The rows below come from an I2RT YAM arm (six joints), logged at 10 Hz.
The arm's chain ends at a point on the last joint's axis. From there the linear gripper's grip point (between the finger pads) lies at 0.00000 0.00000 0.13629 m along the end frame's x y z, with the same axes.
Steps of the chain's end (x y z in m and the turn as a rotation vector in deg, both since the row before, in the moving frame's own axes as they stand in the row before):
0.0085 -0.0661 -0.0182 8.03 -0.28 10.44
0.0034 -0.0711 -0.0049 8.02 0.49 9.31
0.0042 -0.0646 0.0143 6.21 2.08 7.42
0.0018 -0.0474 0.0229 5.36 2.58 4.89
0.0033 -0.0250 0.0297 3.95 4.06 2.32
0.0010 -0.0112 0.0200 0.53 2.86 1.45
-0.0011 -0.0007 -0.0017 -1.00 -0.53 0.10
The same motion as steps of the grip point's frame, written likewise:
0.0096 -0.0851 -0.0195 8.03 -0.28 10.44
0.0061 -0.0899 -0.0062 8.02 0.49 9.31
0.0101 -0.0790 0.0134 6.21 2.08 7.42
0.0085 -0.0599 0.0222 5.36 2.58 4.89
0.0131 -0.0342 0.0290 3.95 4.06 2.32
0.0078 -0.0124 0.0198 0.53 2.86 1.45
-0.0024 0.0017 -0.0017 -1.00 -0.53 0.10

